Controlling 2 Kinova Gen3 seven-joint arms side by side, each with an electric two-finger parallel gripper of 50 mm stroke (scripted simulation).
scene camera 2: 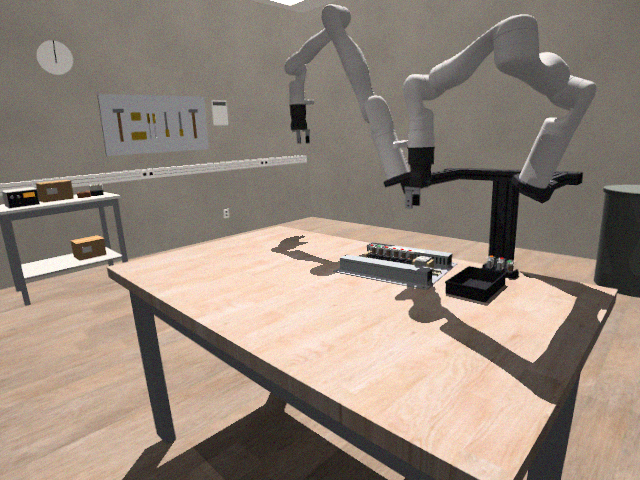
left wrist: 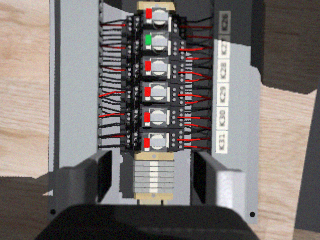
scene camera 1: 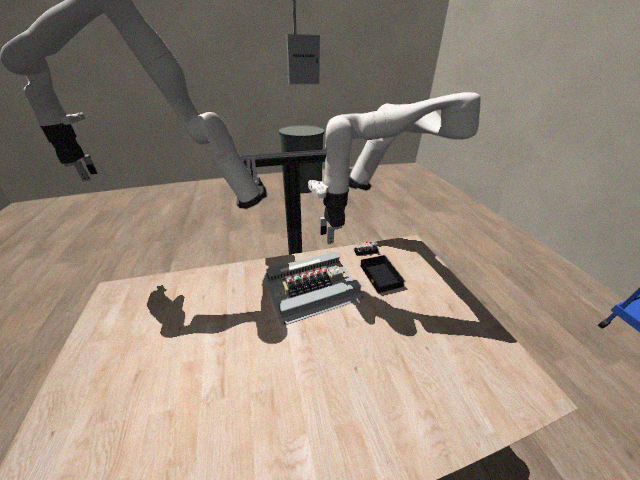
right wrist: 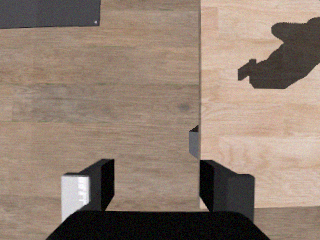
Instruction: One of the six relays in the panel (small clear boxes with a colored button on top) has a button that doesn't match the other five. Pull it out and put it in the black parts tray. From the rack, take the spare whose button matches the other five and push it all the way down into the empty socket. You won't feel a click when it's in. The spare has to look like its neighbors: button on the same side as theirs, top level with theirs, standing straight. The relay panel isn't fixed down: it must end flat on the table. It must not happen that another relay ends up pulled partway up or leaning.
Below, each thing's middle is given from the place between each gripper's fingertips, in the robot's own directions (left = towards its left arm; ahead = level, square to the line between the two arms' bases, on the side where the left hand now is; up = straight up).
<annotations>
The relay panel [scene camera 1: 313, 298] lies 50 mm to the right of my left hand [scene camera 2: 412, 206] and 200 mm below it. Also, from my left hand: black parts tray [scene camera 2: 473, 276] (50 mm ahead, 220 mm to the left, 210 mm below).
Right now the relay panel is 690 mm to the left of my right hand [scene camera 1: 90, 177], 400 mm below it and 350 mm ahead of it. Round my right hand: black parts tray 960 mm to the left, 410 mm below, 400 mm ahead.
</annotations>
